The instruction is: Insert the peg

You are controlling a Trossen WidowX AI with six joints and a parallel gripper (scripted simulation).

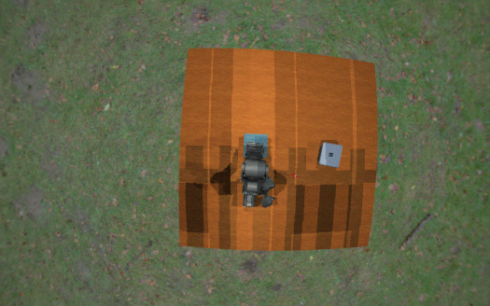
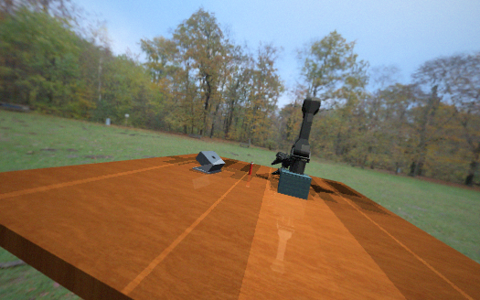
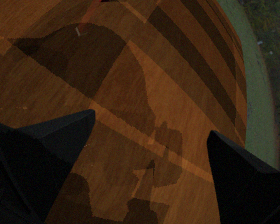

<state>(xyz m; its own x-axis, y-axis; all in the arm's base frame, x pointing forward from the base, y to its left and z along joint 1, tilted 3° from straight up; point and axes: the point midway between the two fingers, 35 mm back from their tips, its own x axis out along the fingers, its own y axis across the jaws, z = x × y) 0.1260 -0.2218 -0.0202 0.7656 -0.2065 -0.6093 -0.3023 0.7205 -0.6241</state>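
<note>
My gripper tip is 110 mm to the right of the red peg, 110 mm short of it and 10 mm below it. From my gripper tip the other things lie so: grey sloped panel 310 mm ahead, 260 mm to the left, 10 mm above.
</note>
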